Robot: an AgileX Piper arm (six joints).
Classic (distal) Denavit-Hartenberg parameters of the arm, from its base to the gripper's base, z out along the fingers. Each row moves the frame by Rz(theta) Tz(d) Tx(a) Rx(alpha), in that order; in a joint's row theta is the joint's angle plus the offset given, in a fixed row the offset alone. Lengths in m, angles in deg.
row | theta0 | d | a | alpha
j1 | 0 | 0.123 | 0 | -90
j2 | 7.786 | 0 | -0.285 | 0
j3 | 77.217 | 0 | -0.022 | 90
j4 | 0 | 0.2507 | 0 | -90
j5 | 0 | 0 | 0 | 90
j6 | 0 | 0.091 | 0 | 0
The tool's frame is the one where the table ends.
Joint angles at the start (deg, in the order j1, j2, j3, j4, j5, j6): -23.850, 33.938, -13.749, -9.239, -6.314, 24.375
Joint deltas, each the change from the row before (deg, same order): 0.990, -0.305, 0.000, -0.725, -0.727, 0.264; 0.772, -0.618, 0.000, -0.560, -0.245, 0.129; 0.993, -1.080, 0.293, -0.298, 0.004, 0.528; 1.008, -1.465, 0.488, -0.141, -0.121, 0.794; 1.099, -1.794, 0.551, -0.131, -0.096, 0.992; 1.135, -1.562, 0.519, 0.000, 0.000, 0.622; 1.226, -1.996, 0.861, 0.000, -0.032, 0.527; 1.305, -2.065, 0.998, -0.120, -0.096, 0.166; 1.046, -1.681, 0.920, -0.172, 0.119, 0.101; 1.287, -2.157, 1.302, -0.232, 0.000, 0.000
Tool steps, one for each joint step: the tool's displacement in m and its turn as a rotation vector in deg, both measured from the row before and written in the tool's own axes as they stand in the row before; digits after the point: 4 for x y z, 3 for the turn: -0.0009, 0.0028, -0.0008, -1.402, -0.665, -0.608; -0.0010, 0.0022, -0.0016, -1.061, -0.597, -0.541; 0.0004, 0.0022, -0.0028, -1.183, -0.494, 0.098; 0.0007, 0.0021, -0.0038, -1.288, -0.785, 0.529; 0.0006, 0.0022, -0.0046, -1.448, -0.977, 0.744; 0.0010, 0.0020, -0.0040, -1.381, -0.679, 0.529; 0.0023, 0.0018, -0.0050, -1.517, -0.755, 0.450; 0.0030, 0.0016, -0.0051, -1.622, -0.708, -0.006; 0.0033, 0.0009, -0.0040, -1.188, -0.301, -0.093; 0.0048, 0.0008, -0.0050, -1.508, -0.425, -0.240
